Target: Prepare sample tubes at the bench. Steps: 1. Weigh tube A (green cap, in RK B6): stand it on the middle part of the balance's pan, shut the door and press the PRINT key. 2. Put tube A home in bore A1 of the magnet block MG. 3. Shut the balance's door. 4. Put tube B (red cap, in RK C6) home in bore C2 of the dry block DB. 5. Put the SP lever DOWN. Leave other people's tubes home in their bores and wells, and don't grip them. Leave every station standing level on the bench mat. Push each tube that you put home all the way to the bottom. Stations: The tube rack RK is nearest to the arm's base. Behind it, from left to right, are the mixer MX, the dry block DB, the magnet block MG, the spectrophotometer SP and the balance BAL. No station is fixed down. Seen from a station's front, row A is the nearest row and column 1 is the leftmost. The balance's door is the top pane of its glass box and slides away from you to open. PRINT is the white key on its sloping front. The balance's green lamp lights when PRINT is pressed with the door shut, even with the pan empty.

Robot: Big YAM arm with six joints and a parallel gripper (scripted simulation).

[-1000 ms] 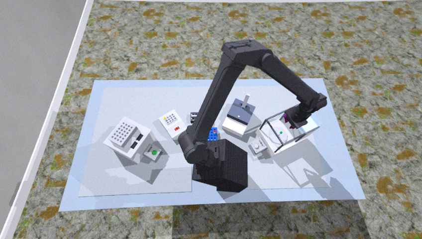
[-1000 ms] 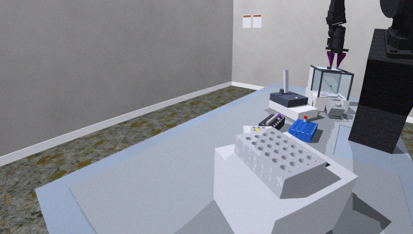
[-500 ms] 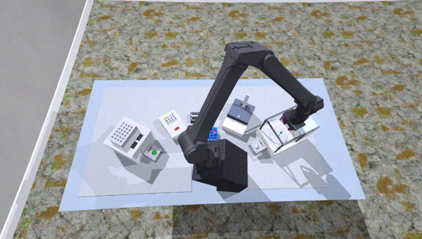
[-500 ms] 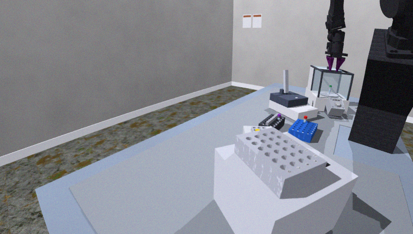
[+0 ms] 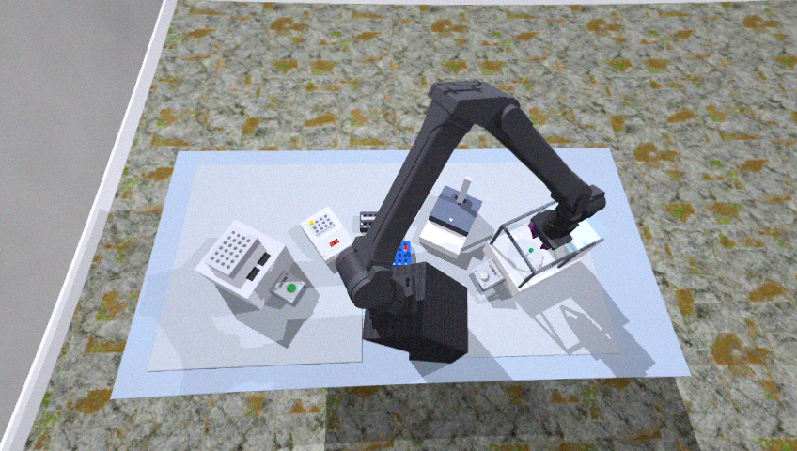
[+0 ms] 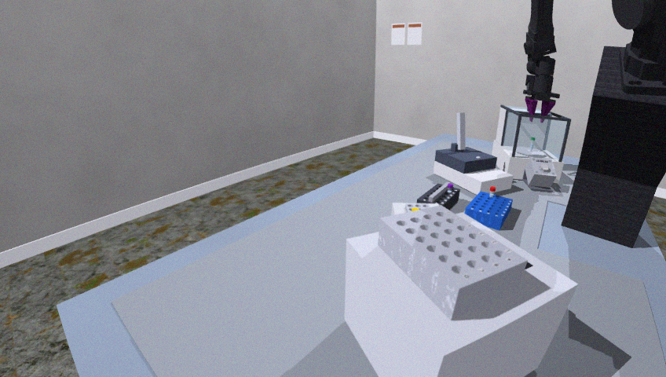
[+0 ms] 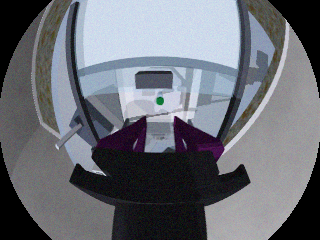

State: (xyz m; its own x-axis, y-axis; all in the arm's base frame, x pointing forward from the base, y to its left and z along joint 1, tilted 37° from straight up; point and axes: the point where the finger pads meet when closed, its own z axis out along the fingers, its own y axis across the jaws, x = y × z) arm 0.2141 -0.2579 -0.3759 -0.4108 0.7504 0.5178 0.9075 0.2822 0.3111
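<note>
The round pan lies 11 cm below my hand. Round my hand: balance door: 8 cm to the right, 4 cm ahead, 2 cm above; white print key: 14 cm to the left, 12 cm below, 6 cm behind; SP lever: 21 cm ahead, 18 cm to the left, 5 cm below.
</note>
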